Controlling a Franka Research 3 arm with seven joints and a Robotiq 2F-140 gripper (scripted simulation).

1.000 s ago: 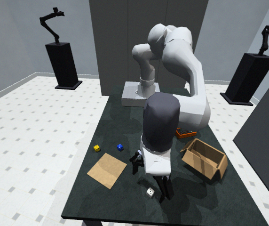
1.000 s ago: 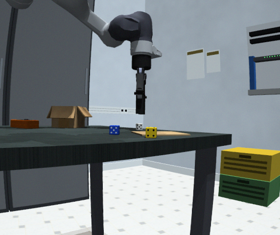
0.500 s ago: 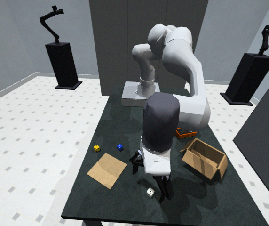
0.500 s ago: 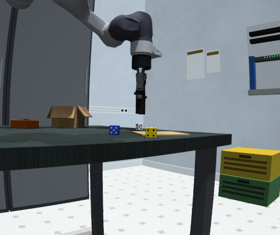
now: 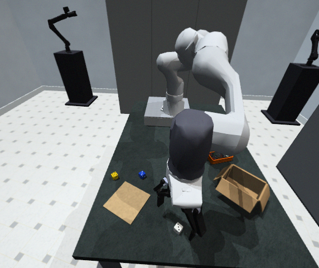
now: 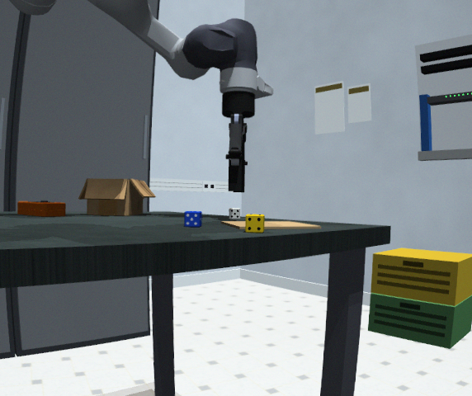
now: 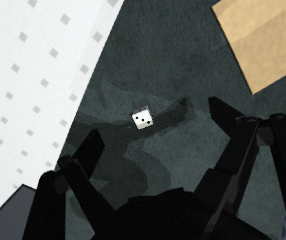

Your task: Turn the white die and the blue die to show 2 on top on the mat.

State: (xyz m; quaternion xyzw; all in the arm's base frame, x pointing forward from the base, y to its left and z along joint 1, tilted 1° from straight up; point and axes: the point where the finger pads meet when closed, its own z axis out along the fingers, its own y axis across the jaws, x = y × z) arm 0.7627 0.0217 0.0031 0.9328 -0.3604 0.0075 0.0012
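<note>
Now: hand 1 cm short of the white die, 2 cm to the right of it and 6 cm above it. Also, from my hand: tan mat: 8 cm behind, 19 cm to the right, 7 cm below; then blue die: 22 cm behind, 16 cm to the right, 6 cm below; then cardboard box: 18 cm behind, 28 cm to the left, 3 cm below.
</note>
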